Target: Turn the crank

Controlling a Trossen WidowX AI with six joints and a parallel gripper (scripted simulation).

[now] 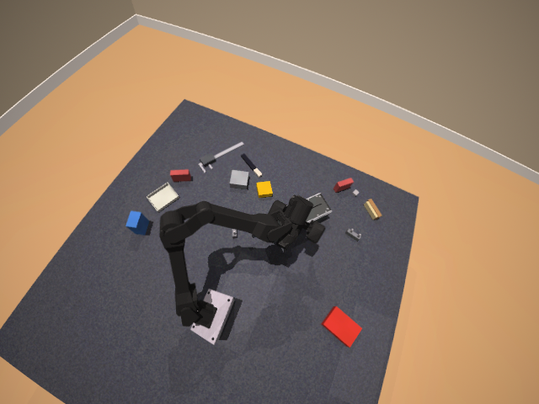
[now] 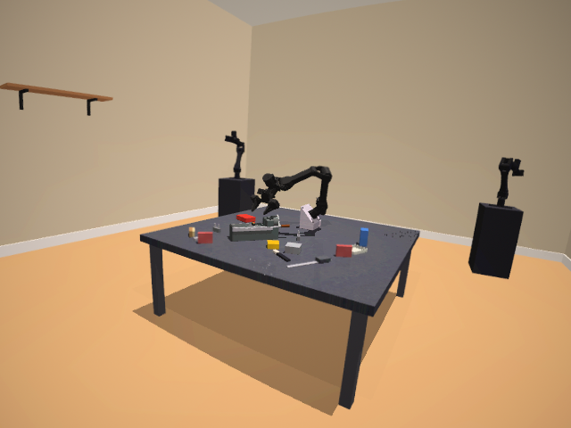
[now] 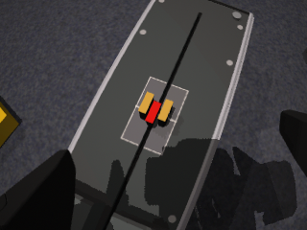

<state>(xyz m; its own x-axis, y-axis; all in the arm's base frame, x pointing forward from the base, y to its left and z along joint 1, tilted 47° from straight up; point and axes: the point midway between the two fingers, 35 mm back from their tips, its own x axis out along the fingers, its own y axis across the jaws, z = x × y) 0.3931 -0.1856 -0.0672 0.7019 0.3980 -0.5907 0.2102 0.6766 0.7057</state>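
Now: the brown crank handle 80 mm behind my gripper tip, 140 mm to the left of it and 70 mm below it. Round my gripper tip: grey block 120 mm ahead, 280 mm to the left, 120 mm below; yellow block 120 mm ahead, 170 mm to the left, 120 mm below; red pointer 30 mm ahead, 60 mm below.
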